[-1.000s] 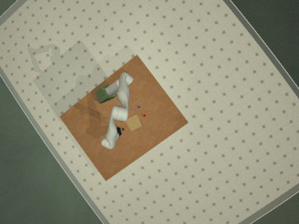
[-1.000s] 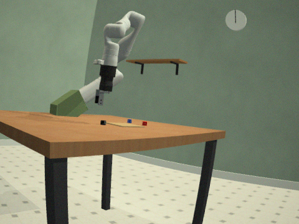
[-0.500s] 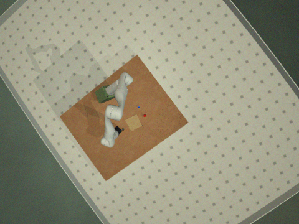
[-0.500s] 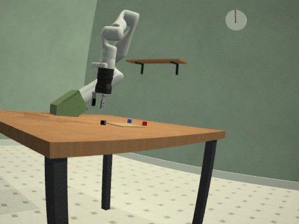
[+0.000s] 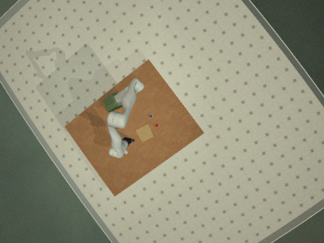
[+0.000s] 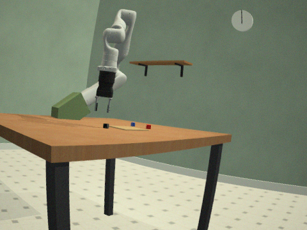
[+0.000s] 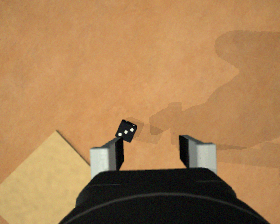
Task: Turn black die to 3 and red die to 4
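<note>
The black die lies 20 mm ahead of my hand, 10 mm to the left of it and 80 mm below it. Also, from my hand: tan mat 30 mm ahead, 150 mm to the left, 90 mm below; then blue die 80 mm behind, 300 mm to the left, 80 mm below; then red die 30 mm ahead, 290 mm to the left, 80 mm below.
</note>
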